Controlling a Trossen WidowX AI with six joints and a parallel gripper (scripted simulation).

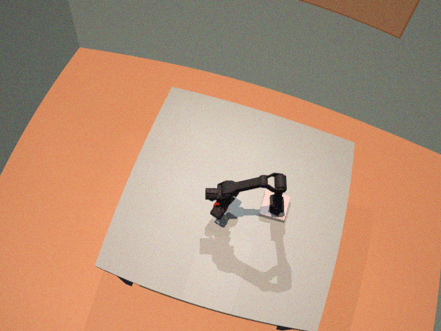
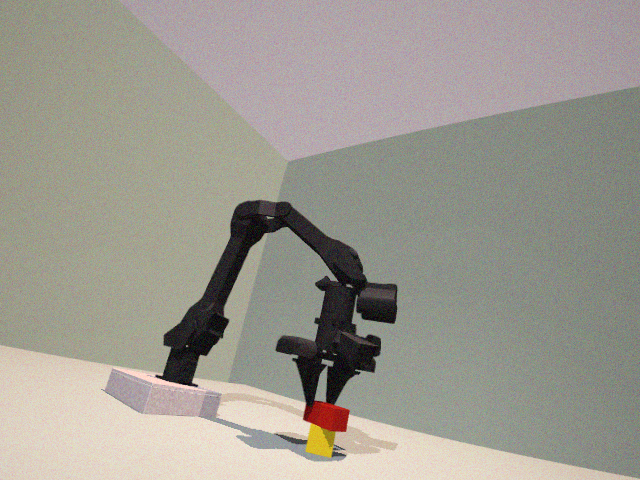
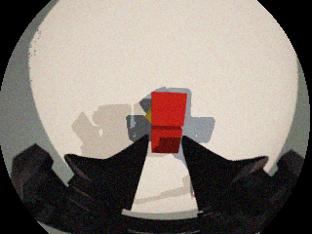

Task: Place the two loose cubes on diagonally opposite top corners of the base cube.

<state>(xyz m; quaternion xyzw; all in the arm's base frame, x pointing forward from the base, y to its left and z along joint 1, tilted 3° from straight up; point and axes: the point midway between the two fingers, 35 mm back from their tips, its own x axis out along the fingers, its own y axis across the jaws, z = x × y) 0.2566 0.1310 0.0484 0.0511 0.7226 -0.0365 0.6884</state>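
My gripper tip is now 40 mm short of the red cube, 10 mm to the left of it and 10 mm above it. The rest, counted from my gripper tip: yellow cube (20 mm ahead, 40 mm below).
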